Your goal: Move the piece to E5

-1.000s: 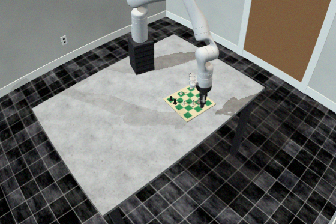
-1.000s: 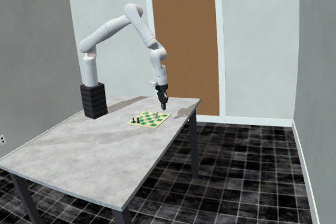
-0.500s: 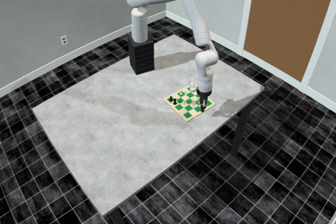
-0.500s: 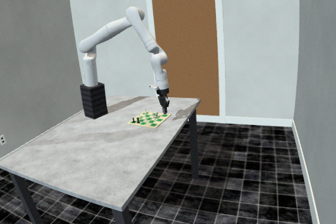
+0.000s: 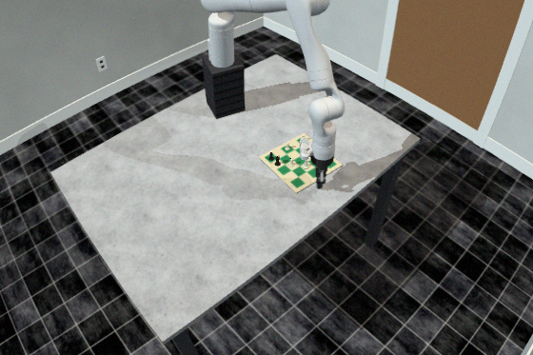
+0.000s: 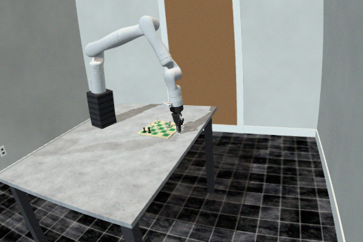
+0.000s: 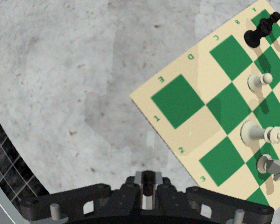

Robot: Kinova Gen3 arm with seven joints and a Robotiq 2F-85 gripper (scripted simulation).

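Right now my hand is 13 cm past the cream chessboard, 7 cm to the right of it and 4 cm above it.
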